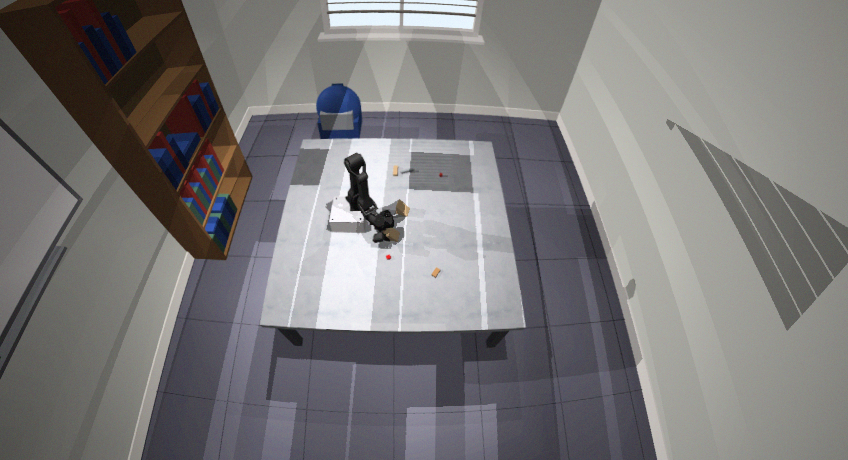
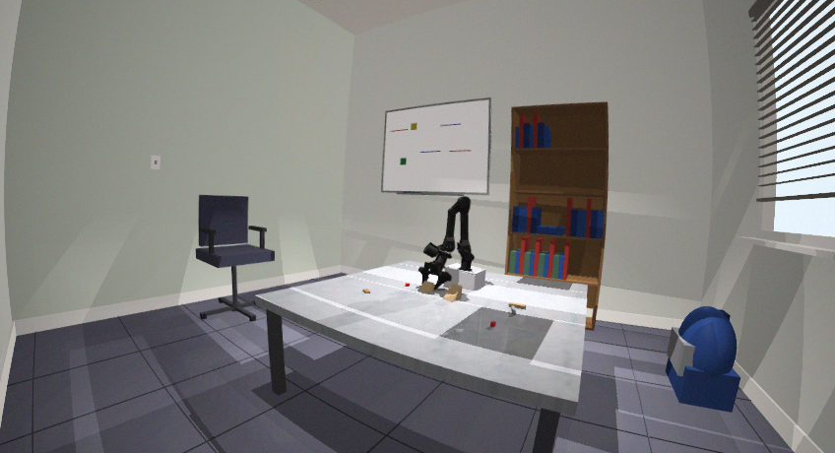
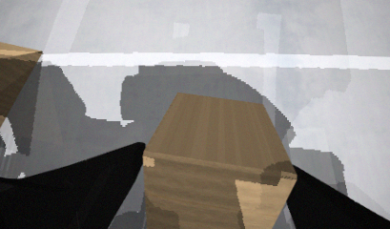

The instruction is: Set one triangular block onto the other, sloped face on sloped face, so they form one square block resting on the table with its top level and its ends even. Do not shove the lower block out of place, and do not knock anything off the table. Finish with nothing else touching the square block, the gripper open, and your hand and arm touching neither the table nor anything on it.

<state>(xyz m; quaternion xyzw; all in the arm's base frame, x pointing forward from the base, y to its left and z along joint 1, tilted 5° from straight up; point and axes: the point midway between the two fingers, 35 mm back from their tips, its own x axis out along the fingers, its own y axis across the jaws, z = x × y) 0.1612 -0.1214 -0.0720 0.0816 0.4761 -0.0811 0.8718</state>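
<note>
Now: gripper tip 70 mm past the orange block, 90 mm to the right of it and 10 mm above it. Also, from my gripper tip: red cube: 20 mm behind, 130 mm to the right, 10 mm below; then wooden triangular block: 10 mm above; then grey bar: 110 mm ahead, 460 mm to the left, 10 mm below.
</note>
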